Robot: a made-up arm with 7 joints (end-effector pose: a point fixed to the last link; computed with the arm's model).
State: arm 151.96 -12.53 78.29 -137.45 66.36 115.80 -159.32
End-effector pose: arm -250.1 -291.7 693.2 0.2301 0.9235 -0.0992 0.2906
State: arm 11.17 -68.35 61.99 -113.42 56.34 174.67 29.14
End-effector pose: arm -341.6 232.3 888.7 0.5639 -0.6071 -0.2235 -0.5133
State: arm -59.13 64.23 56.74 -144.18 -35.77 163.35 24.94
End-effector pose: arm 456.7 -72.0 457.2 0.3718 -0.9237 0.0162 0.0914
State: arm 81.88 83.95 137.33 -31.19 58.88 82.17 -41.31
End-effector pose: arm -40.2 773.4 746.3 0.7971 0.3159 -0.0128 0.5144
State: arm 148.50 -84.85 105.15 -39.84 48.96 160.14 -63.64
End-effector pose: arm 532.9 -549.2 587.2 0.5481 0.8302 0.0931 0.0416
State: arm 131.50 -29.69 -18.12 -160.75 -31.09 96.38 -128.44
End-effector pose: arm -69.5 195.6 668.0 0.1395 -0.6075 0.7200 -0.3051
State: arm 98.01 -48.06 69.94 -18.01 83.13 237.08 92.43
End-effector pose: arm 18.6 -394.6 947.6 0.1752 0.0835 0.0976 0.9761
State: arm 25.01 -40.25 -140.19 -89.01 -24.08 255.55 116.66
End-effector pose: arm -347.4 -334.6 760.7 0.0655 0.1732 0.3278 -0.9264
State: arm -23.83 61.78 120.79 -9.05 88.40 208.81 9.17
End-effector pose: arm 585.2 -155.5 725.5 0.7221 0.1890 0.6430 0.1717
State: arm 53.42 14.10 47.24 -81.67 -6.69 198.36 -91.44
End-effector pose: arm 21.8 393.3 1043.4 0.0783 0.0337 -0.5939 -0.8000
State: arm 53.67 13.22 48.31 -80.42 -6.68 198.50 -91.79
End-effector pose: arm 11.6 381.3 1054.3 0.0822 0.0429 -0.5780 -0.8108
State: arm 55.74 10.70 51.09 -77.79 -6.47 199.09 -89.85
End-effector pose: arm -24.7 347.4 1079.2 0.1248 0.0598 -0.5379 -0.8315
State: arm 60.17 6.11 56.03 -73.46 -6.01 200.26 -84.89
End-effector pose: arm -86.1 276.5 1114.8 0.2231 0.0867 -0.4667 -0.8514
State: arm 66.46 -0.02 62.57 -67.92 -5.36 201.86 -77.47
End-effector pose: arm -148.2 165.7 1145.8 0.3699 0.1218 -0.3727 -0.8423
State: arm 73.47 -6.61 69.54 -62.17 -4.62 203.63 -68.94
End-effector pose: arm -182.8 34.9 1159.1 0.5321 0.1597 -0.2753 -0.7846
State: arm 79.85 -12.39 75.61 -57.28 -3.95 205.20 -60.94
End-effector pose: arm -183.8 -81.0 1155.0 0.6675 0.1930 -0.1956 -0.6920
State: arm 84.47 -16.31 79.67 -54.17 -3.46 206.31 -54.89
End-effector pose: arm -169.0 -156.2 1144.7 0.7529 0.2155 -0.1467 -0.6043
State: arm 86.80 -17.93 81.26 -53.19 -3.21 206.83 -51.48
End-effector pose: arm -159.2 -186.3 1138.5 0.7903 0.2246 -0.1305 -0.5550
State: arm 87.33 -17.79 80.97 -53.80 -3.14 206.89 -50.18
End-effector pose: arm -160.0 -184.5 1138.5 0.7973 0.2231 -0.1371 -0.5439
